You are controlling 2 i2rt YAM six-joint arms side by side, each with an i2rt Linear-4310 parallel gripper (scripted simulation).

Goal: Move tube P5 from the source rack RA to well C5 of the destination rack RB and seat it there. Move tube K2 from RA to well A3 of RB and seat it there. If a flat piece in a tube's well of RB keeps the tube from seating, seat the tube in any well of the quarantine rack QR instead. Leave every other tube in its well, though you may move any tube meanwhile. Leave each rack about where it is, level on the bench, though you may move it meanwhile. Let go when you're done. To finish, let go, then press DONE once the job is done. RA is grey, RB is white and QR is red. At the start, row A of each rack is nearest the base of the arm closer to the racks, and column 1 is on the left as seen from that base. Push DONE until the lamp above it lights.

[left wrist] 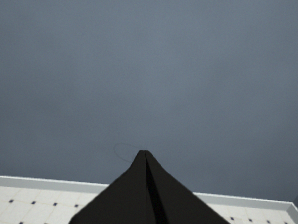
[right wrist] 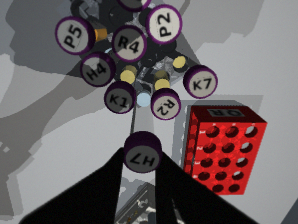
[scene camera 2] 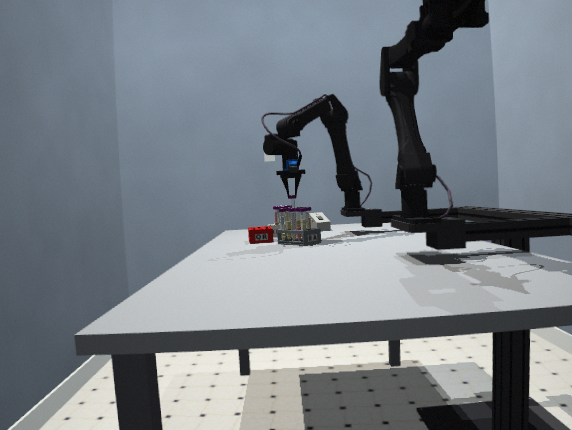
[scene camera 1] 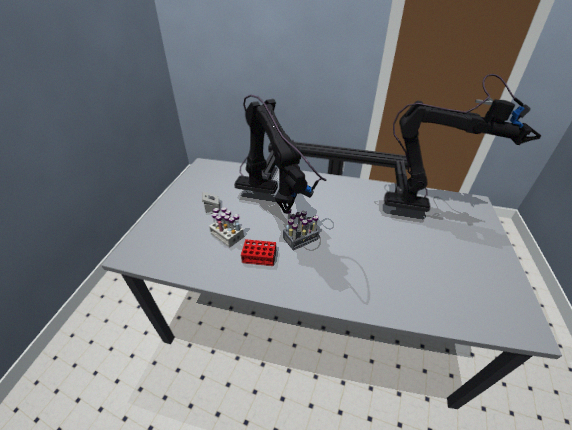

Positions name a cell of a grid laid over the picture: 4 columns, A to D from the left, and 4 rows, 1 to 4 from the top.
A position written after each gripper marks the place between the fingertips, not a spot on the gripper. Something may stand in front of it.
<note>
In view: the left gripper (left wrist: B3), the right gripper (right wrist: B3), a red rack QR (scene camera 1: B3), a tube (right wrist: B3) and a tube (right wrist: B1).
The red rack QR shows as well in the right wrist view (right wrist: C3). The left wrist view does not show the red rack QR: it is out of frame.
</note>
